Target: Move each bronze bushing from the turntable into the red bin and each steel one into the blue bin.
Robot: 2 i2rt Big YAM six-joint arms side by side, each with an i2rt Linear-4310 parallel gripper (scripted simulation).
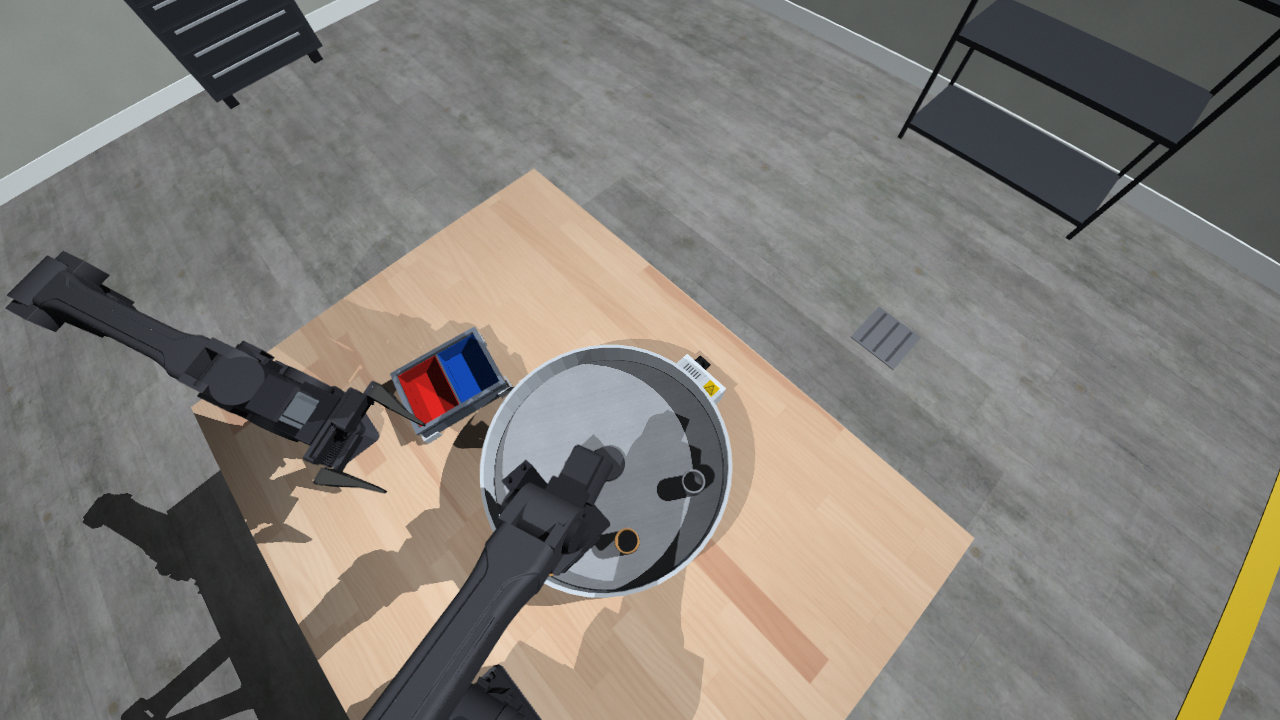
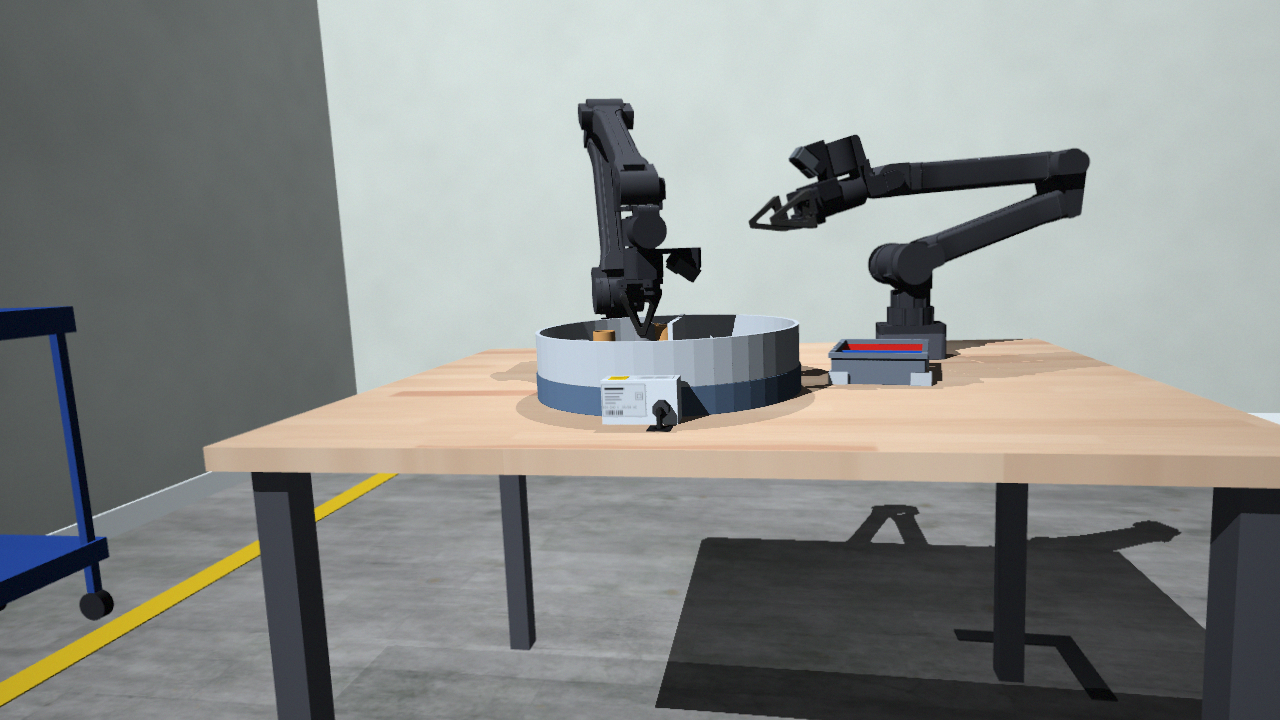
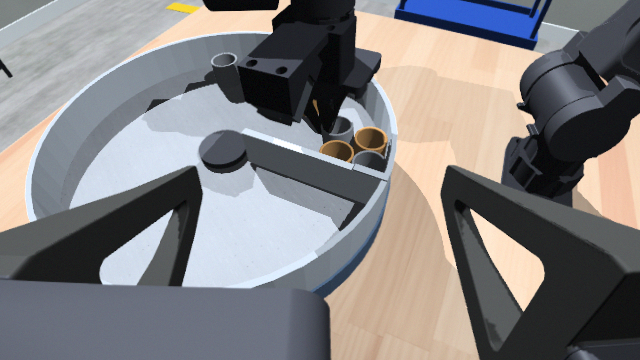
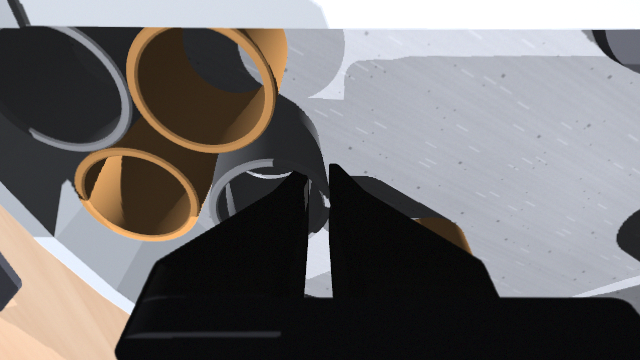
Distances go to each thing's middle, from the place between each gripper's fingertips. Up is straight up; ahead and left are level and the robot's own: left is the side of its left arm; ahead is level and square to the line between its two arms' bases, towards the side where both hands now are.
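The blue bin (image 1: 469,371) sits 400 mm to the left of my right hand (image 2: 642,335) and 70 mm below it. Counted from that same right hand, the red bin (image 1: 425,386) is 410 mm to the left, 80 mm behind and 70 mm below, while the grey tray (image 2: 863,368) is 400 mm to the left, 40 mm behind and 60 mm below. Going by its middle, the blue bin is nearer to my left hand than to my right hand.
For my left hand (image 1: 405,457), the grey tray is 20 cm to the left of it, 7 cm ahead of it and 24 cm below it. The red bin is 25 cm below this left hand, 20 cm to the left of it and 3 cm ahead of it, and the blue bin, also 25 cm below the left hand, is 19 cm to the left of it and 12 cm ahead of it. By its middle, the red bin is nearer to my left hand than to my right hand.
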